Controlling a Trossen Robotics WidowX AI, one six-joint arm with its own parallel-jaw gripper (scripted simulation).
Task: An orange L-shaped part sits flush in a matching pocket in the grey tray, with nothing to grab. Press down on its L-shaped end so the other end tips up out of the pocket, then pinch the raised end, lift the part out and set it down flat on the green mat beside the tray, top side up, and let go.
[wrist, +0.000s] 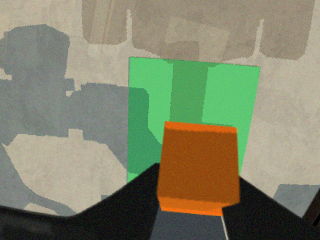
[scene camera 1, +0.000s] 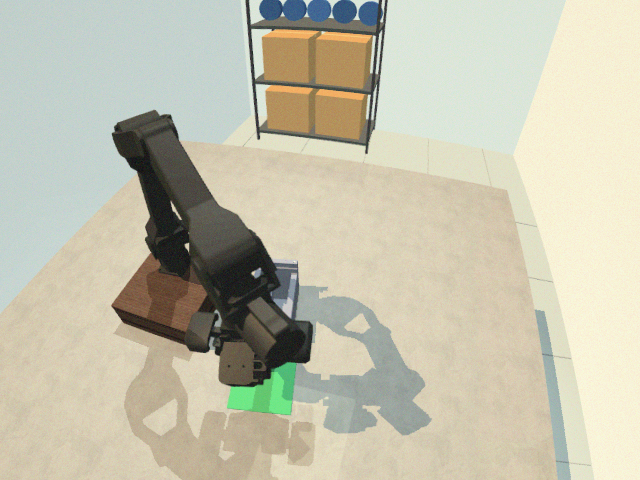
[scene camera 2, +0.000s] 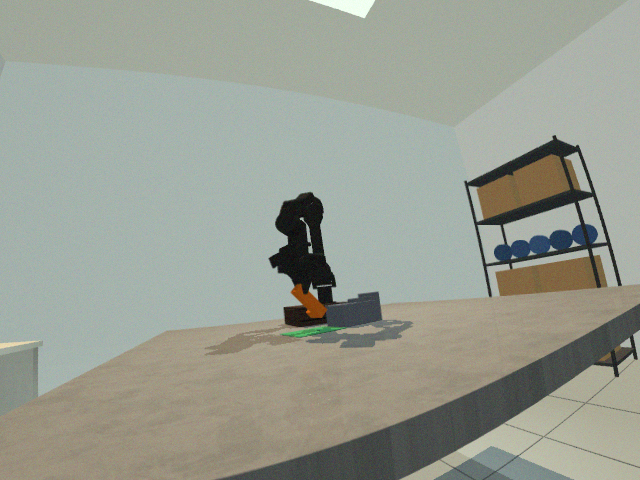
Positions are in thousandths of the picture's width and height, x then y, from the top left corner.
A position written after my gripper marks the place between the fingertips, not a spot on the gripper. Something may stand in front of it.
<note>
My gripper (scene camera 1: 401,753) holds an orange L-shaped part (wrist: 623,702). Also in view: a green mat (scene camera 1: 430,826).
My gripper also shows in the wrist view (wrist: 598,727) and in scene camera 2 (scene camera 2: 473,614). The green mat is seen too in the wrist view (wrist: 692,394).
</note>
